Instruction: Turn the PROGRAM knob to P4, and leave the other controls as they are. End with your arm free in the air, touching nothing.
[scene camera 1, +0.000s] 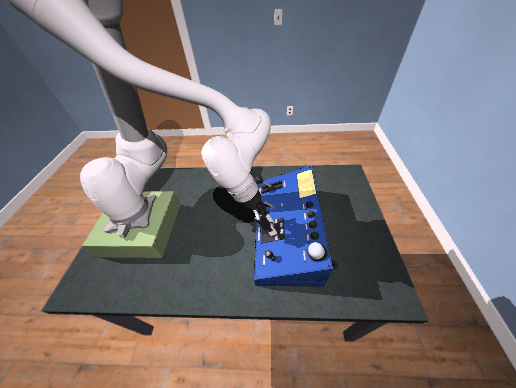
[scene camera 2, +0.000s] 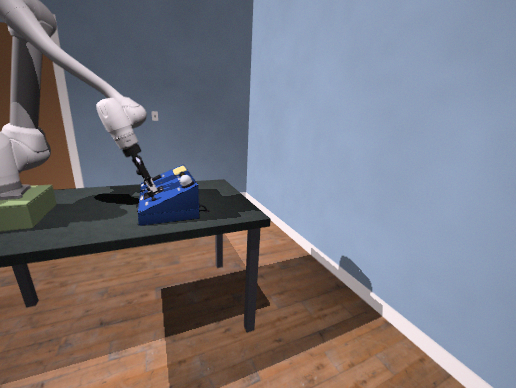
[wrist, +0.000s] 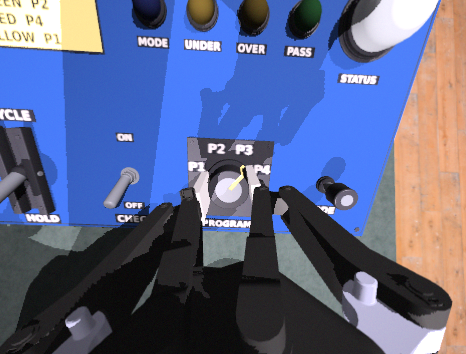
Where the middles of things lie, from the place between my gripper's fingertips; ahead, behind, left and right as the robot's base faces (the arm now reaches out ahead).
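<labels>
With the blue control panel (scene camera 1: 301, 253), my gripper is 90 mm short of it and 50 mm to the right of it. The mode toggle (wrist: 344, 198) is 10 mm above my hand, and it is also 30 mm behind my hand and 120 mm to the right of it.
</labels>
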